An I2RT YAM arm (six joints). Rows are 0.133 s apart.
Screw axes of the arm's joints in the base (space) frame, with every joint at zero. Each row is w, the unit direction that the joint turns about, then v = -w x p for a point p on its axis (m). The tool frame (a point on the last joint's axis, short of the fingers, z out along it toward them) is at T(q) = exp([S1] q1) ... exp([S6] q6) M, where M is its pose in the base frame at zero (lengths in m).
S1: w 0 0 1 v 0 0 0
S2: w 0 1 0 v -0.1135 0 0.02
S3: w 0 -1 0 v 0.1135 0 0.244
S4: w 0 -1 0 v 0.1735 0 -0.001
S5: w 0 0 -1 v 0 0.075 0
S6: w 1 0 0 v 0 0.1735 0
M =
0 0 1 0.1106
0 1 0 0
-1 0 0 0.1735
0 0 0 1
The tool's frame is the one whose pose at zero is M.
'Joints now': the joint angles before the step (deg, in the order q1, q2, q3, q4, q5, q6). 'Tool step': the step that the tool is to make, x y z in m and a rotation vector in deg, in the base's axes. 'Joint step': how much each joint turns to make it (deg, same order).
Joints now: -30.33, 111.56, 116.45, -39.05, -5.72, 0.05
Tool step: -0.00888, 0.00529, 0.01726, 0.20, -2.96, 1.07
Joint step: -0.15, -2.18, 0.14, 0.22, -1.93, 0.75
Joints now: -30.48, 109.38, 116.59, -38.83, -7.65, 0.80
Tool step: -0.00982, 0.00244, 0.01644, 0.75, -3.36, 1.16
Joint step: -0.61, -1.92, 0.30, 0.46, -2.72, 1.16
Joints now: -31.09, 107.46, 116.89, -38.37, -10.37, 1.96
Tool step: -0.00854, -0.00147, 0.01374, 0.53, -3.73, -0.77
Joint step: -0.87, -1.51, 0.00, 1.79, -1.19, 2.13
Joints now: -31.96, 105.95, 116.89, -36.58, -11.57, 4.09
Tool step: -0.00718, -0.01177, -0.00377, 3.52, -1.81, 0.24
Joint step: -2.20, -0.39, -1.60, 1.40, -3.90, 2.57
